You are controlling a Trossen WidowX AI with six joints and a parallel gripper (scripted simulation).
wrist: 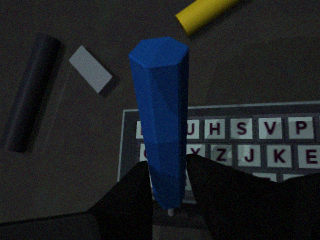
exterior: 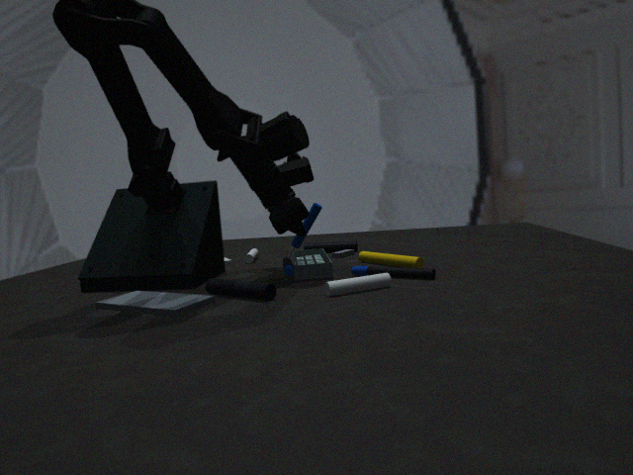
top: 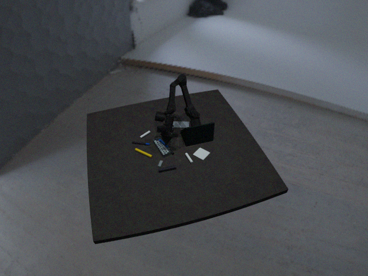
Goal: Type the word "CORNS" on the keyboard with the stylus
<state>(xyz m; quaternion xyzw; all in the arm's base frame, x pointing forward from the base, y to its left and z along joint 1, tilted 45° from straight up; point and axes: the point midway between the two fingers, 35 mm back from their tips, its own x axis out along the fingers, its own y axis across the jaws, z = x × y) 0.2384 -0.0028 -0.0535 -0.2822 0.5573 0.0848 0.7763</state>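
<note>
Now: gripper tip 1 cm past the blue stylus and 1 cm above it. From my gripper tip the other things lie so: small grey block (12 cm to the left, 6 cm below, 6 cm ahead); then yellow rod (16 cm ahead, 6 cm below, 1 cm to the right); then grey flat plate (27 cm to the right, 16 cm behind, 6 cm below).
</note>
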